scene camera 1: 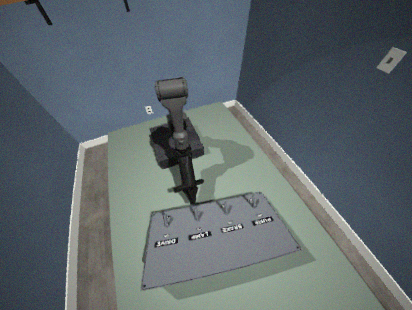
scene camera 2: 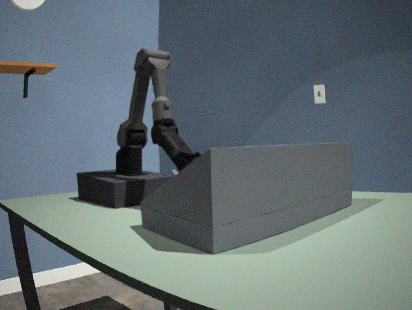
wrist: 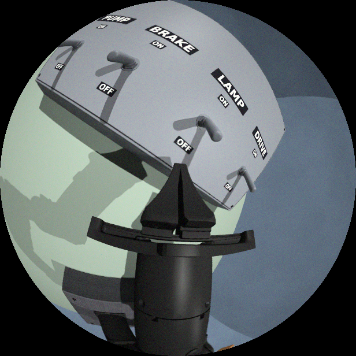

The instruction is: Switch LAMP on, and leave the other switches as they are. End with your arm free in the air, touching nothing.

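A grey sloped switch panel [scene camera 1: 220, 260] [scene camera 2: 280, 185] [wrist: 160, 90] carries a row of levers. The LAMP lever [scene camera 1: 198, 214] [wrist: 214, 132] sticks out between its ON and OFF labels and leans like its neighbours in scene camera 1, seemingly to the OFF side. The DRIVE lever [scene camera 1: 168, 218] [wrist: 247, 180], BRAKE lever [scene camera 1: 224, 205] and PUMP lever [scene camera 1: 252, 200] stand beside it. My gripper [scene camera 1: 194, 202] [wrist: 178, 169] is shut and empty, its tips by the panel's lower edge, below the LAMP lever and apart from it in the wrist view. The panel hides the tips in scene camera 2.
The panel stands on a green table [scene camera 1: 135, 175] [scene camera 2: 300, 280]. The arm's dark base block [scene camera 1: 165, 157] [scene camera 2: 97, 189] is behind the panel's switch side. Blue walls surround the table, and a wooden shelf [scene camera 2: 30, 67] is on one wall.
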